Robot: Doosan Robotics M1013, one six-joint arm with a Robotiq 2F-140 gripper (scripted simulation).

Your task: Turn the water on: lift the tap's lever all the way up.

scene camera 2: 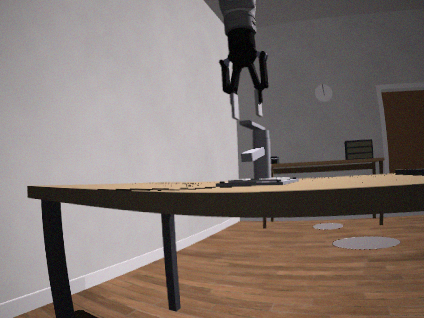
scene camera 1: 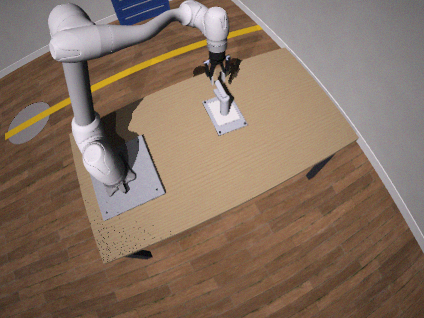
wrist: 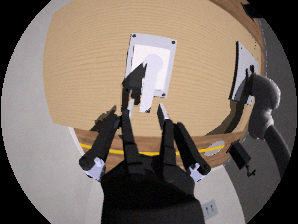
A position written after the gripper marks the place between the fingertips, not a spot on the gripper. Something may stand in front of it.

Note:
In view: the gripper (scene camera 2: 247,117).
The gripper shows as well in the wrist view (wrist: 146,106).

